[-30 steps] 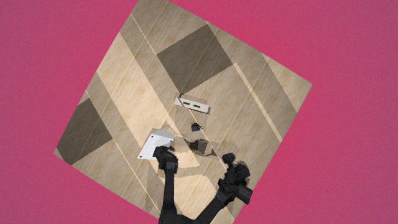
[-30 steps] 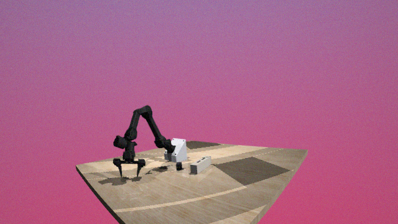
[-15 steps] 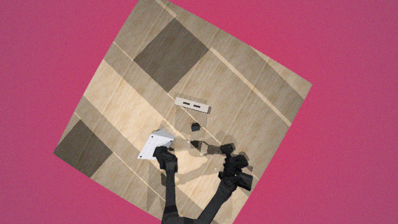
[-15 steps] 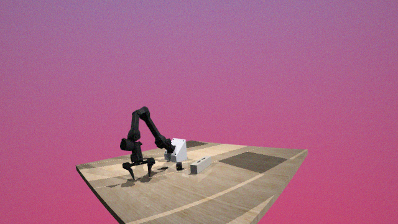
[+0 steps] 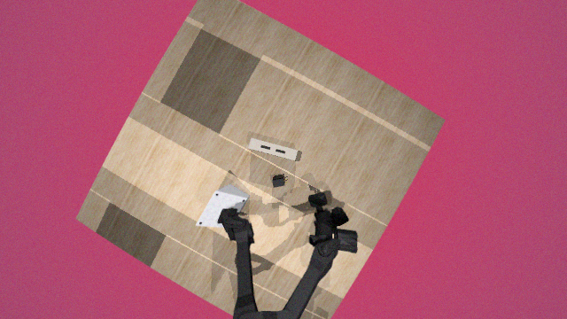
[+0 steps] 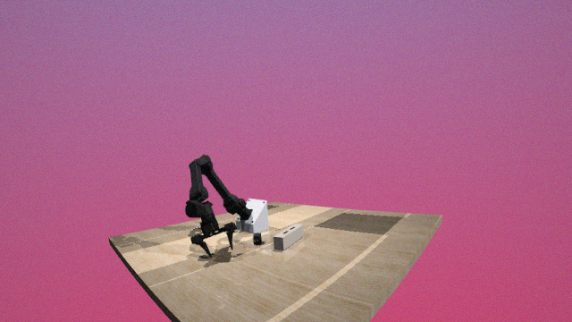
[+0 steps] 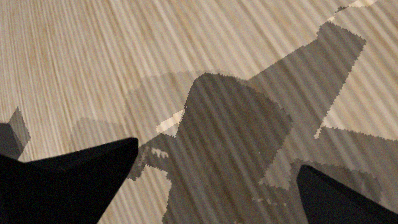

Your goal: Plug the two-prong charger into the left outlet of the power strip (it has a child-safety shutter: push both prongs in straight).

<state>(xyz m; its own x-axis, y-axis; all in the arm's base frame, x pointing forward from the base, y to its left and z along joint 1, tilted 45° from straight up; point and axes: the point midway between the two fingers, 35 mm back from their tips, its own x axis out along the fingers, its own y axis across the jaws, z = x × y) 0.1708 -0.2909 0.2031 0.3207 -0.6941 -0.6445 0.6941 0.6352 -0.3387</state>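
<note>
Right now the black two-prong charger is 1 cm ahead of my gripper tip and 20 cm to the left of it.
</note>
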